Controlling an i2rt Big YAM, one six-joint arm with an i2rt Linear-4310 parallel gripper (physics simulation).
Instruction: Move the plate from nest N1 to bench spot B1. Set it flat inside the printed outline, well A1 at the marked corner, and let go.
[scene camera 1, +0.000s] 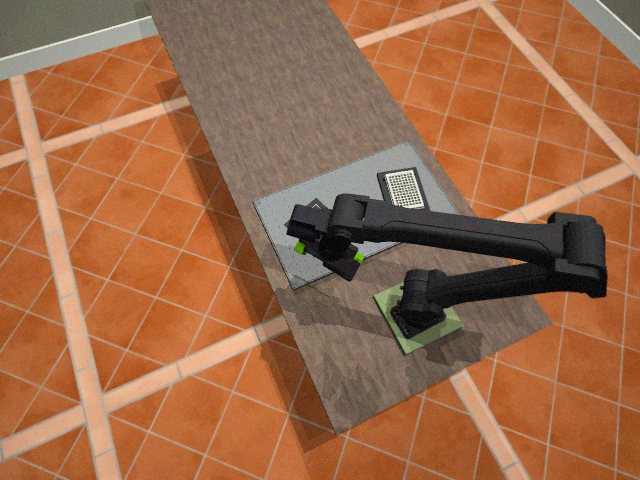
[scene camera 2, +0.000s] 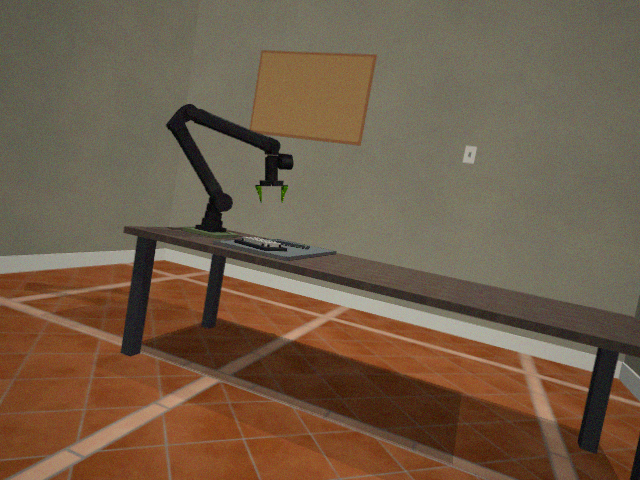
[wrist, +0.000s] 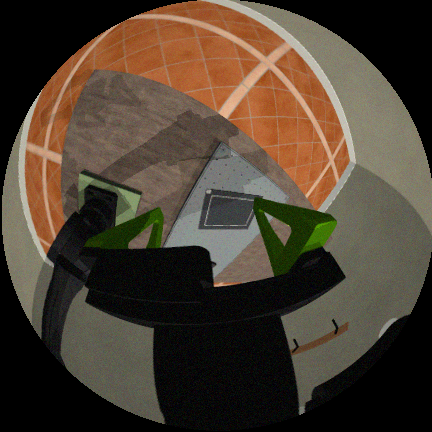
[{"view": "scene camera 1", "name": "my gripper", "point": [324, 262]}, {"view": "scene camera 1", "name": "white well plate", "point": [402, 186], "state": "on a dark nest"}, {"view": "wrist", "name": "my gripper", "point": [207, 206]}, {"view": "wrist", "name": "dark outlined pad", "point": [221, 209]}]
